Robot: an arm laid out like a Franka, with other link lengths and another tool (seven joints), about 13 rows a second.
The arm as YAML. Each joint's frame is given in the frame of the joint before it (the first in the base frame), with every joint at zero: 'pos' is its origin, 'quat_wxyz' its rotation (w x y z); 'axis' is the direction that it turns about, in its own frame. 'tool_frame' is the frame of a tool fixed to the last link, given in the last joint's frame.
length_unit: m
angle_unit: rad
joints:
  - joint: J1
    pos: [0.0, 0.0, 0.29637]
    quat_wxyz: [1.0, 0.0, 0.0, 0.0]
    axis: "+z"
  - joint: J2
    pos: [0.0, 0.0, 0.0]
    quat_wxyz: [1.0, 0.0, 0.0, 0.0]
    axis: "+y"
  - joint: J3
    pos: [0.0, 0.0, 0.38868]
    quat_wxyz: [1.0, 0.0, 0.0, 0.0]
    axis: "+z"
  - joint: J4
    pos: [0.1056, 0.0, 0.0]
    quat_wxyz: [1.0, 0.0, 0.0, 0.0]
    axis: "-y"
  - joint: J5
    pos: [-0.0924, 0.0, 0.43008]
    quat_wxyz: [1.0, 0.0, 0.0, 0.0]
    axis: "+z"
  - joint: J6
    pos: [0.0, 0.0, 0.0]
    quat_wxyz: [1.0, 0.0, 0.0, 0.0]
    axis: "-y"
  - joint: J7
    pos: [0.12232, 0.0, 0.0]
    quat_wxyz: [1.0, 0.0, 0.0, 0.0]
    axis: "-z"
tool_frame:
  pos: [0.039, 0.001, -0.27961]
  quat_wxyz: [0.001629, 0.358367, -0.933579, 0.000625]
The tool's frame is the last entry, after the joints.
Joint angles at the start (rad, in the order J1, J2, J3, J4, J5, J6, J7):
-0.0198 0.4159 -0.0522 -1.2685 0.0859 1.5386 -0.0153
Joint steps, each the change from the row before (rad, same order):
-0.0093 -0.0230 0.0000 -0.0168 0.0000 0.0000 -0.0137
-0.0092 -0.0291 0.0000 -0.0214 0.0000 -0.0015 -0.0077
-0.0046 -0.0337 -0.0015 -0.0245 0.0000 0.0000 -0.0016
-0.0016 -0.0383 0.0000 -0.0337 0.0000 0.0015 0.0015
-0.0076 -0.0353 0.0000 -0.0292 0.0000 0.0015 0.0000
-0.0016 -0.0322 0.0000 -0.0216 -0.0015 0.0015 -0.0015
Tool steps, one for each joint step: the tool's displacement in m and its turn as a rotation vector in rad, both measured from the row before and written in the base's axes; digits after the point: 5 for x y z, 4 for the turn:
-0.00595 -0.00683 0.00925 0.0025 -0.0073 0.0039
-0.00822 -0.00673 0.01119 0.0019 -0.0069 -0.0019
-0.00909 -0.00424 0.01298 0.0005 -0.0094 -0.0049
-0.01143 -0.00075 0.01119 0.0012 -0.0061 -0.0037
-0.01065 -0.00528 0.01095 0.0011 -0.0077 -0.0081
-0.00854 -0.00107 0.01247 -0.0009 -0.0121 -0.0004

